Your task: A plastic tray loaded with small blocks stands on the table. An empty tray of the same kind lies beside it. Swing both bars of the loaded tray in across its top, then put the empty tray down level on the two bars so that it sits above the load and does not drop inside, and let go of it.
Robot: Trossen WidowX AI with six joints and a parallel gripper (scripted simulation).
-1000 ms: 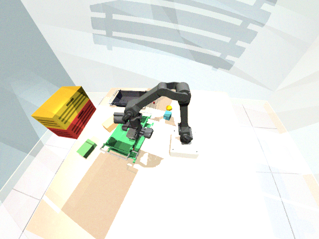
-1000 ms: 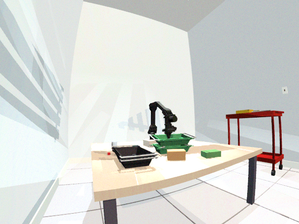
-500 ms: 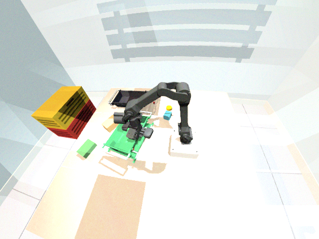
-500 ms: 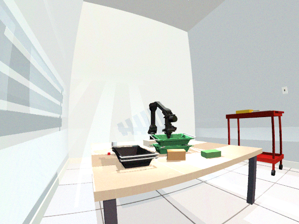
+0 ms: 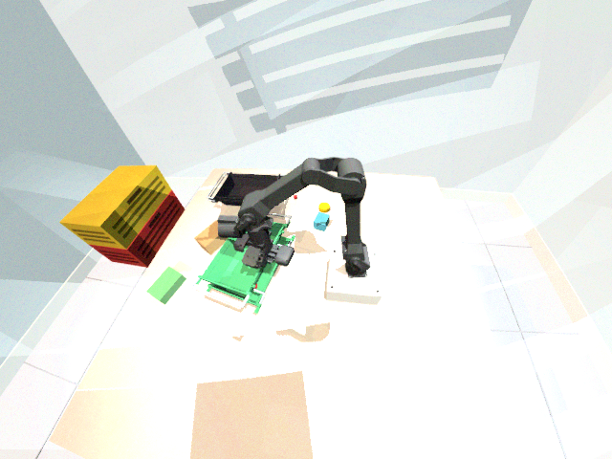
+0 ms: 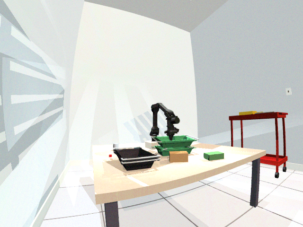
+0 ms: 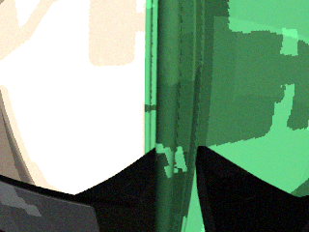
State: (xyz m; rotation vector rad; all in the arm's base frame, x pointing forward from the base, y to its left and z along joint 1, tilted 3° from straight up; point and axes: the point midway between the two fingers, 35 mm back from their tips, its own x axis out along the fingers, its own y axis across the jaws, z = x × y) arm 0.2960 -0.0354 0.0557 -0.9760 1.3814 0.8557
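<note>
Right now the green tray is 8 cm ahead of my gripper tip, 3 cm to the right of it and 2 cm above it. Also, from my gripper tip: yellow piece 33 cm to the right, 22 cm behind, 9 cm below; tan box 26 cm ahead, 18 cm to the right, 6 cm below; cyan block 23 cm to the right, 20 cm behind, 7 cm below.
</note>
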